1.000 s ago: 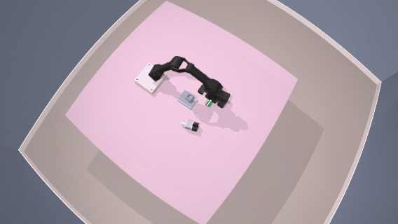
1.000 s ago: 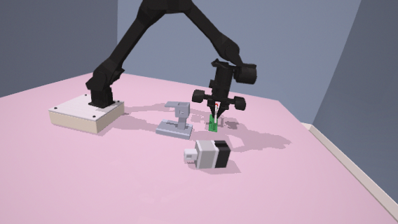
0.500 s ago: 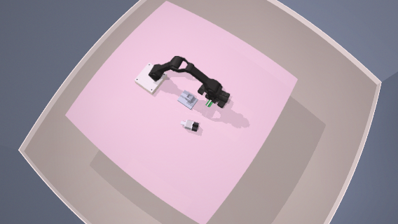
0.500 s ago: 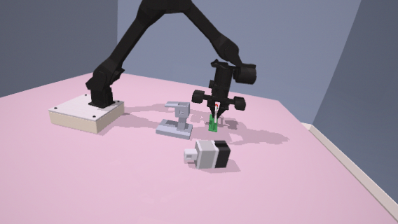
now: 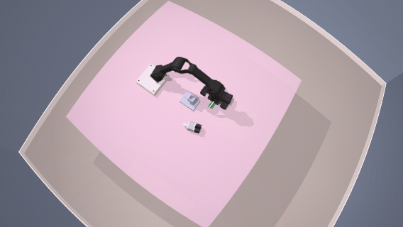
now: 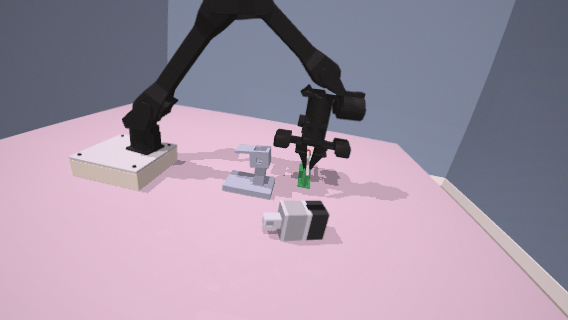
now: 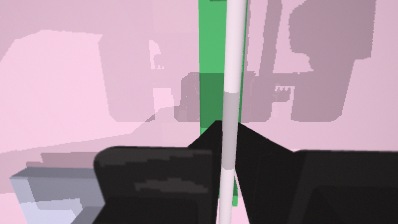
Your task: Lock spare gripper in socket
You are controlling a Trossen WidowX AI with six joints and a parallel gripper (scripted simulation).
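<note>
Right now the green see-through block is 2 cm to the left of my gripper tip. Round my gripper tip: mount socket: 11 cm behind, 10 cm to the right, 3 cm above; then spare gripper: 1 cm ahead, 23 cm to the right, 1 cm above.
</note>
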